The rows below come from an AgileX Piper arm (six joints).
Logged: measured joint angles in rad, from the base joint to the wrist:
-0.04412, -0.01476, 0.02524, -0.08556, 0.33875, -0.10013
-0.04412, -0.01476, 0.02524, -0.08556, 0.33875, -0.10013
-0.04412, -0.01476, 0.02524, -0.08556, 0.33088, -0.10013
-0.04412, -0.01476, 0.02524, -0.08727, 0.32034, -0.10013
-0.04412, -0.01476, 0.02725, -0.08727, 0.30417, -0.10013
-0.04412, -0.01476, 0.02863, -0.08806, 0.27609, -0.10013
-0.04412, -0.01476, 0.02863, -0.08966, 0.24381, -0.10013
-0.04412, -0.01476, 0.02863, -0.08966, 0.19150, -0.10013
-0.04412, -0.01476, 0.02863, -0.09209, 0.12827, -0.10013
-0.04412, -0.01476, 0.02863, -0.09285, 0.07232, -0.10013
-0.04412, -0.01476, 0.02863, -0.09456, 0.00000, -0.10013
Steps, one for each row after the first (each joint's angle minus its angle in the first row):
0.00000, 0.00000, 0.00000, 0.00000, 0.00000, 0.00000
0.00000, 0.00000, 0.00000, 0.00000, -0.00787, 0.00000
0.00000, 0.00000, 0.00000, -0.00171, -0.01841, 0.00000
0.00000, 0.00000, 0.00201, -0.00171, -0.03458, 0.00000
0.00000, 0.00000, 0.00339, -0.00250, -0.06266, 0.00000
0.00000, 0.00000, 0.00339, -0.00410, -0.09494, 0.00000
0.00000, 0.00000, 0.00339, -0.00410, -0.14725, 0.00000
0.00000, 0.00000, 0.00339, -0.00653, -0.21048, 0.00000
0.00000, 0.00000, 0.00339, -0.00729, -0.26643, 0.00000
0.00000, 0.00000, 0.00339, -0.00900, -0.33875, 0.00000

